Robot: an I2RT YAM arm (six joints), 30 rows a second.
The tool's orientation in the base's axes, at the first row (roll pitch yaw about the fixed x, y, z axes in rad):
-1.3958, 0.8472, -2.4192
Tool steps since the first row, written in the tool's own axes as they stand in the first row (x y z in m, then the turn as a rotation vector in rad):
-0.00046, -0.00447, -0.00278, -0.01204, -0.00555, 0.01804
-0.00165, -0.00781, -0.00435, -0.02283, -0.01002, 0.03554
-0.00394, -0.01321, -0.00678, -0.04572, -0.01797, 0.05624
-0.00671, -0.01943, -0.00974, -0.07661, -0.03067, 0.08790
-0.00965, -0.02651, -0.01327, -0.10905, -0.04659, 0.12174
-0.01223, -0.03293, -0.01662, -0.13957, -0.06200, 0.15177
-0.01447, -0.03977, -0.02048, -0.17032, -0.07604, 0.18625
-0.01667, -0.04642, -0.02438, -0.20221, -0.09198, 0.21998
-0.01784, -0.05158, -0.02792, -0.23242, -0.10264, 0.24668
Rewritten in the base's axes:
-0.00430, 0.00090, 0.00294, 0.01225, -0.01160, 0.01472
-0.00681, 0.00152, 0.00583, 0.02430, -0.02291, 0.02774
-0.01063, 0.00260, 0.01078, 0.04180, -0.03281, 0.05246
-0.01505, 0.00403, 0.01657, 0.06617, -0.04994, 0.08754
-0.02028, 0.00570, 0.02299, 0.09035, -0.06935, 0.12613
-0.02514, 0.00730, 0.02872, 0.11182, -0.08627, 0.16251
-0.03074, 0.00902, 0.03441, 0.13678, -0.10628, 0.19869
-0.03625, 0.01082, 0.03995, 0.16062, -0.12584, 0.23687
-0.04108, 0.01241, 0.04378, 0.18327, -0.13845, 0.26954

